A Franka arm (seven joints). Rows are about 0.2 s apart.
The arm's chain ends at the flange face. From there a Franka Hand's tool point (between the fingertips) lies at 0.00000 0.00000 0.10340 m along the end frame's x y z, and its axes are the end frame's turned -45 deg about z.
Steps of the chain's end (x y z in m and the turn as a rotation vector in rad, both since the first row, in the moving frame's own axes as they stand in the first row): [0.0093, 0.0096, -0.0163, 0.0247, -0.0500, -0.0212]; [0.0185, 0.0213, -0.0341, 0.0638, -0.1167, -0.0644]
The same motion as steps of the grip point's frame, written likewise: [-0.0021, 0.0079, -0.0165, 0.0528, -0.0179, -0.0212]; [-0.0063, 0.0151, -0.0350, 0.1276, -0.0374, -0.0644]
